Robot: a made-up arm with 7 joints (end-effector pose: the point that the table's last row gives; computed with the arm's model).
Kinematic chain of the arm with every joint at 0, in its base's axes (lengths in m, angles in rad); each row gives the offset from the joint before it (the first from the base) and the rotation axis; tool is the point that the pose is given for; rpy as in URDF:
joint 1: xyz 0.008 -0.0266 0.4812 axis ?
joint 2: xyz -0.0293 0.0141 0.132 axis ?
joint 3: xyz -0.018 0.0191 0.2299 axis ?
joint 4: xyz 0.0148 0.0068 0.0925 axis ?
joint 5: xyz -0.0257 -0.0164 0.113 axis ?
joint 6: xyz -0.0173 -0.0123 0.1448 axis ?
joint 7: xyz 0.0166 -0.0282 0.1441 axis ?
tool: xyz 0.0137 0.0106 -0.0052 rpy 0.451 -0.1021 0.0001
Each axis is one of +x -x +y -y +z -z.
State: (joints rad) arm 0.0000 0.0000 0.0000 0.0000 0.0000 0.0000 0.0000
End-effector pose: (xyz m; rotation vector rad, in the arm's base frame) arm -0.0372 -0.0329 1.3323 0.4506 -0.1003 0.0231
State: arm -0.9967 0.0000 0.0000 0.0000 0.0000 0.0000 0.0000
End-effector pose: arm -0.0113 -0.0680 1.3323 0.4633 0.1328 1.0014
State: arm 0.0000 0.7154 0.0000 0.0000 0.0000 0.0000 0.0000
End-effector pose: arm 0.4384 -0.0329 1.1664 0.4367 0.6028 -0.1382
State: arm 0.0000 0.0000 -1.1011 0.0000 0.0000 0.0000 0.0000
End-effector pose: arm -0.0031 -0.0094 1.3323 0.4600 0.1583 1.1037
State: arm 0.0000 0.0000 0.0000 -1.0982 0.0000 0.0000 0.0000
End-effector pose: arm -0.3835 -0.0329 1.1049 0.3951 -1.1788 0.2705
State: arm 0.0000 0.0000 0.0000 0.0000 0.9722 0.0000 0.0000
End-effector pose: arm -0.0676 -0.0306 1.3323 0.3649 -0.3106 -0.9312
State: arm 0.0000 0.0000 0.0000 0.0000 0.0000 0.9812 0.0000
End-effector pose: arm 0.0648 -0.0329 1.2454 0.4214 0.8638 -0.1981
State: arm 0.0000 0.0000 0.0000 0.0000 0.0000 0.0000 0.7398
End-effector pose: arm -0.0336 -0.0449 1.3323 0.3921 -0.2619 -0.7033
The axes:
joint 1: -z
joint 2: +y
joint 3: -z
joint 4: +y
joint 5: -z
joint 6: +y
joint 7: -z

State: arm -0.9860 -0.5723 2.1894 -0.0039 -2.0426 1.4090 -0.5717
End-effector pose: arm -0.1408 -0.2396 1.1549 0.3653 1.1273 1.1491
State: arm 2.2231 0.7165 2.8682 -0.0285 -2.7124 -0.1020 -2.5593
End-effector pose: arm -0.2340 -0.3633 1.1798 0.9398 -0.4834 0.2781
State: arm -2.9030 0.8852 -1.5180 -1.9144 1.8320 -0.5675 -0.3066
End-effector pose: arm 0.0494 0.2755 0.7923 0.3405 1.5243 1.0035
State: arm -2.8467 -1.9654 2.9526 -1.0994 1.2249 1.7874 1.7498
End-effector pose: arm 0.3638 -0.3442 0.5951 1.1116 -2.0699 1.4936
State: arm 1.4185 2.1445 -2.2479 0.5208 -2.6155 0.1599 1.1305
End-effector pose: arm 0.2442 -0.6294 0.3888 -1.5819 1.5692 -2.1884
